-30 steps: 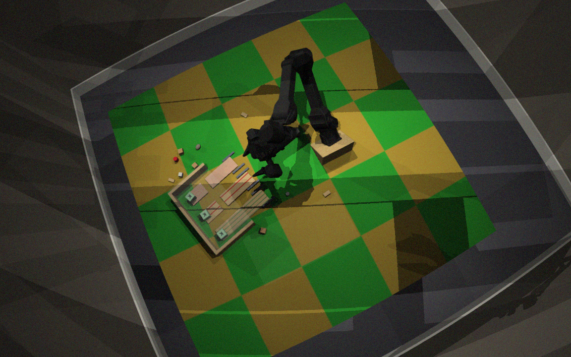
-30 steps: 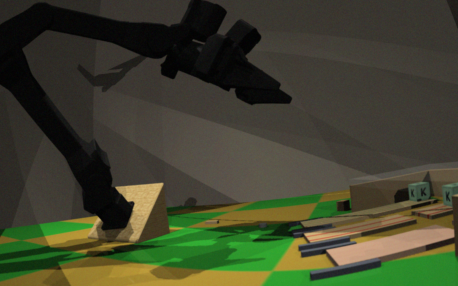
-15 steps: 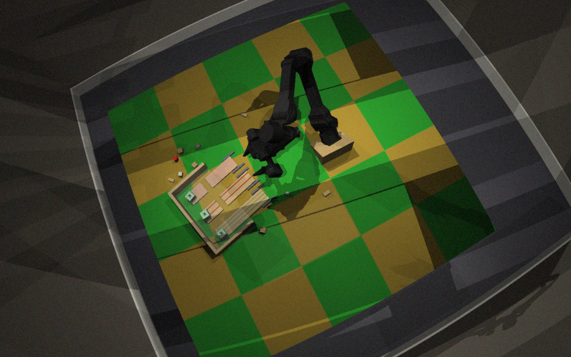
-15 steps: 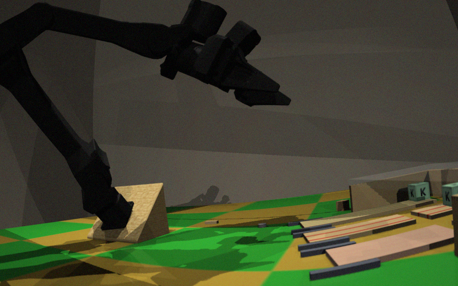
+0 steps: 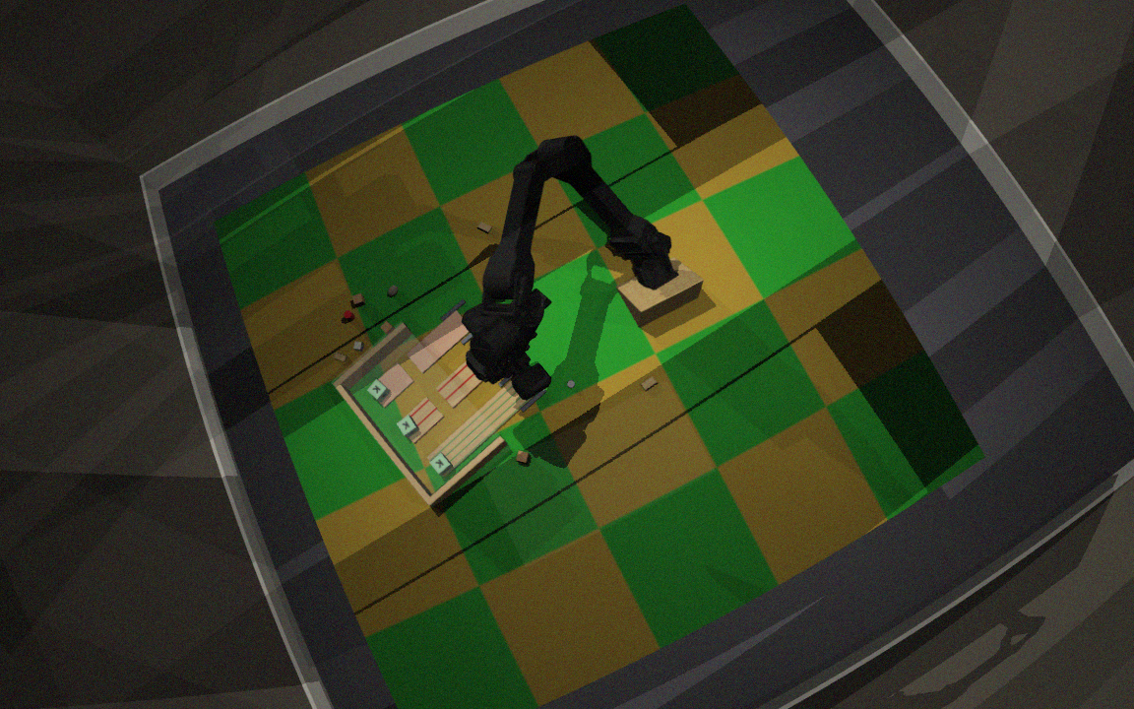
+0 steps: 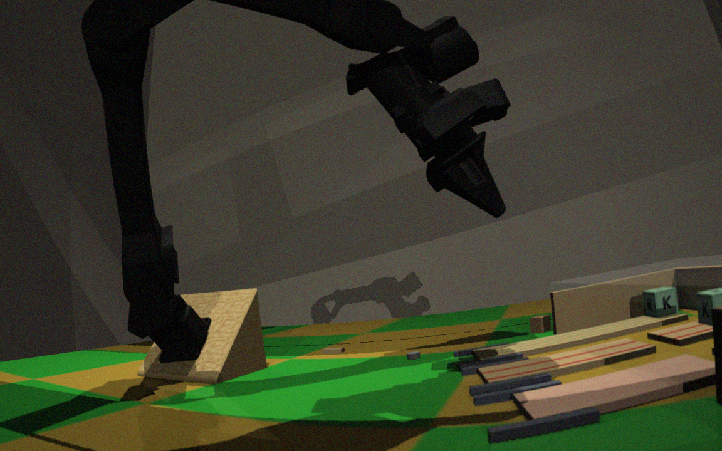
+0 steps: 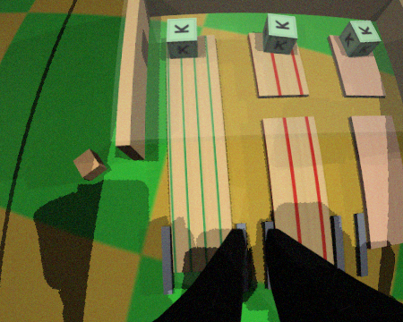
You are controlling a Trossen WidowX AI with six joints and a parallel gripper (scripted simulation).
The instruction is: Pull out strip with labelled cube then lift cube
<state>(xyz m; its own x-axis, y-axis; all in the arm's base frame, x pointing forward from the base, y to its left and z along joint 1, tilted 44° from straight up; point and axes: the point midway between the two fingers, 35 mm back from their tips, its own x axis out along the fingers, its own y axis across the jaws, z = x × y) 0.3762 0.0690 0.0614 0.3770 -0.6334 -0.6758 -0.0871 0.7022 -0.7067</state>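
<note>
Now: gripper tip 14 cm above the grey disc, 12 cm past it and 7 cm to the right of it.
</note>
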